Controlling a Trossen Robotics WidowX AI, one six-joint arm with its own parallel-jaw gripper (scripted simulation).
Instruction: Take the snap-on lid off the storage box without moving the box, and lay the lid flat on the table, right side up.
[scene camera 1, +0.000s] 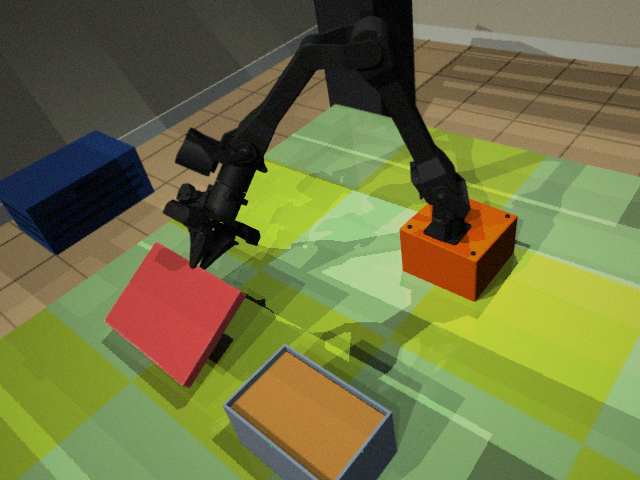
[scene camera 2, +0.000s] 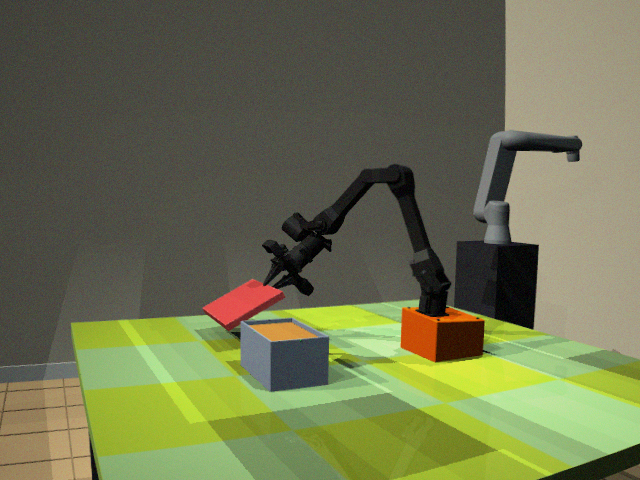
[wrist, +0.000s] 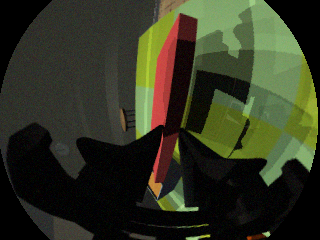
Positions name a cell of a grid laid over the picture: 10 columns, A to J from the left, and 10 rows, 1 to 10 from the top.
Scene:
my gripper: scene camera 1 D6; scene camera 2 E7; wrist F6

